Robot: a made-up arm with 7 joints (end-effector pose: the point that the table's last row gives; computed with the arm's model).
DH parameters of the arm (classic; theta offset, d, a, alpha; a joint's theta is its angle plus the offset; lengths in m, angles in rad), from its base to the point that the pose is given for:
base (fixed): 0 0 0 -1.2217
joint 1: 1.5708 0 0 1.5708
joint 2: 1.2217 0 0 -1.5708
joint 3: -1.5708 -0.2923 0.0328 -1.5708
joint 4: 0 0 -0.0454 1.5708
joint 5: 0 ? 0 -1.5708
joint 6: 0 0 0 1.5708
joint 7: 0 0 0 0
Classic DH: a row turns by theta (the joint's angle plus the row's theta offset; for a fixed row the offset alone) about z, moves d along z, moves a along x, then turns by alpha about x.
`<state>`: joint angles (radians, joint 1 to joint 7).
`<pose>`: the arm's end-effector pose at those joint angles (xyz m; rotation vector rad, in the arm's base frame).
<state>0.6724 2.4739 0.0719 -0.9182 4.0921 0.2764 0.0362</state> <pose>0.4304 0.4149 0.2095 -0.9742 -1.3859 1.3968</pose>
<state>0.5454 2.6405 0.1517 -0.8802 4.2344 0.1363 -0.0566</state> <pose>0.4587 0.3048 0.3212 -1.1177 -1.5603 1.2255</pose>
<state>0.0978 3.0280 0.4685 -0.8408 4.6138 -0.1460 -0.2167</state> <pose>0.3064 -0.0519 0.5613 -1.7540 -1.5720 0.7486</pose>
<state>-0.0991 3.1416 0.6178 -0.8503 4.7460 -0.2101 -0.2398</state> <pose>0.1720 -0.1718 0.5927 -1.9688 -1.3994 0.5217</pose>
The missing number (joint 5, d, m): -0.3751
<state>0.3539 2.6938 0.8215 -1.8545 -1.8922 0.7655 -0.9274</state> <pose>0.3887 -0.1271 0.2250 -1.5025 -0.5690 -0.4430</pose>
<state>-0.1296 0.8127 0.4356 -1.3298 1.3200 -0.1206 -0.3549</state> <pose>0.3870 0.4050 -0.1295 0.1989 -1.9395 0.5604</pose>
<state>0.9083 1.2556 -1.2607 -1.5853 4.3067 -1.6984 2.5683</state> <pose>-0.3263 0.1616 -0.3804 -0.9336 1.9699 -0.5580</pose>
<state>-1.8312 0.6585 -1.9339 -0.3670 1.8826 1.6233 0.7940</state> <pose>0.6521 0.0402 0.1506 0.3345 -0.2226 0.7378</pose>
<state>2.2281 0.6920 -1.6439 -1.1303 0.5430 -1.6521 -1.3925</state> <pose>-0.4457 -0.2843 0.2972 -0.2427 -0.2623 -0.3268</pose>
